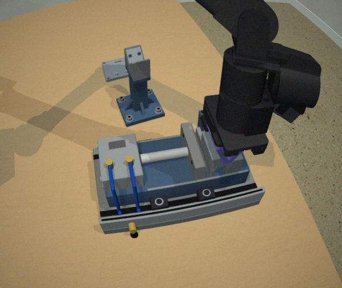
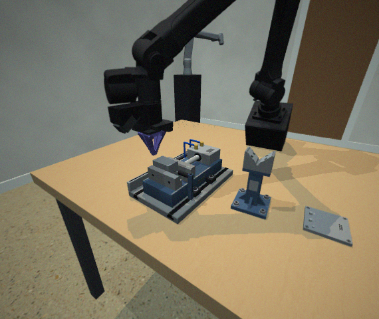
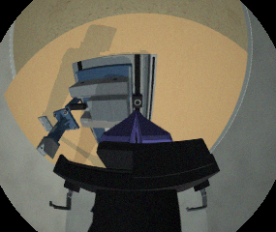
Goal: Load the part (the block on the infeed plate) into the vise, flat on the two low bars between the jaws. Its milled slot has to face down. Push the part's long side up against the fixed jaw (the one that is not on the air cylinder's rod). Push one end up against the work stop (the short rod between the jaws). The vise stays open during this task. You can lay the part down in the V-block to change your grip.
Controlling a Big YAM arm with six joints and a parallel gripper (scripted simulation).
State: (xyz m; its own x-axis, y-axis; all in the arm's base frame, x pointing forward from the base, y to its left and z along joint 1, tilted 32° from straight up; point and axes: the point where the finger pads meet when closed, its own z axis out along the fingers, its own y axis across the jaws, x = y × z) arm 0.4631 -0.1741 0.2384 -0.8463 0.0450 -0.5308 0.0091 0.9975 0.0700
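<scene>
Right now the grey part is 40 mm to the left of my hand and 40 mm below it. The rest, counted from my hand: fixed jaw (30 mm ahead, 60 mm to the left, 50 mm below); black work stop (110 mm to the left, 30 mm below); moving jaw (40 mm behind, 60 mm to the left, 50 mm below).
</scene>
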